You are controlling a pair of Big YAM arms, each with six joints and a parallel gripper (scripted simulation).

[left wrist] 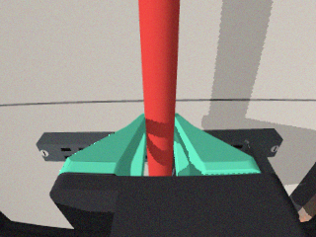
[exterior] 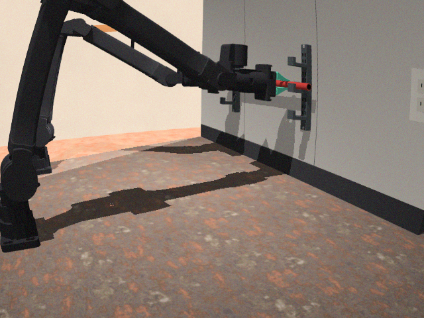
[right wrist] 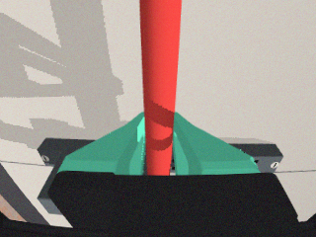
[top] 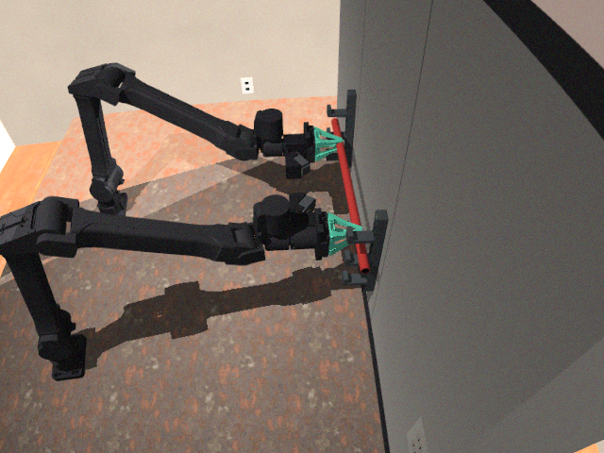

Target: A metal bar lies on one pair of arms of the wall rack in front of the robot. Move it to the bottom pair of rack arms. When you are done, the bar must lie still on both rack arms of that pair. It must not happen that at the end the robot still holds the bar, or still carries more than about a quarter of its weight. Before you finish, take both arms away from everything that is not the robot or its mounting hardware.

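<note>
The red metal bar lies 10 mm behind my right hand and 150 mm to the left of it. From my right hand the other things lie so: grey wall (180 mm ahead, 110 mm to the left, 170 mm above); then dark baseboard (30 mm ahead, 100 mm to the left, 250 mm below).
The red metal bar lies 15 cm to the right of my left hand and 1 cm ahead of it. Also, from my left hand: grey wall (20 cm ahead, 19 cm to the right, 17 cm above); dark baseboard (25 cm below, 20 cm to the right, 5 cm ahead).
</note>
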